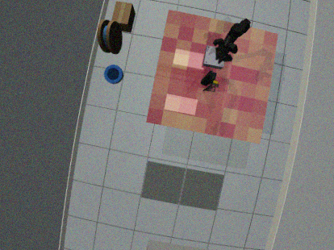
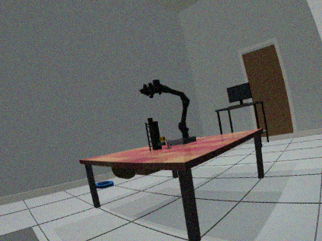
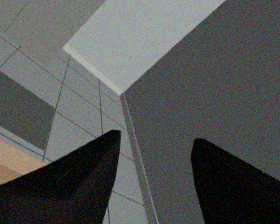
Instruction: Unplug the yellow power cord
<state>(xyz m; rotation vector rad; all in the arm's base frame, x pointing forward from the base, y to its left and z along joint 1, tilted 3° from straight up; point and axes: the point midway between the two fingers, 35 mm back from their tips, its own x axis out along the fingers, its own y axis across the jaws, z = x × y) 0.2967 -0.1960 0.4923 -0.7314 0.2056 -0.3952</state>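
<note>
Now: the yellow plug 150 mm to the left of my gripper tip and 450 mm below it.
</note>
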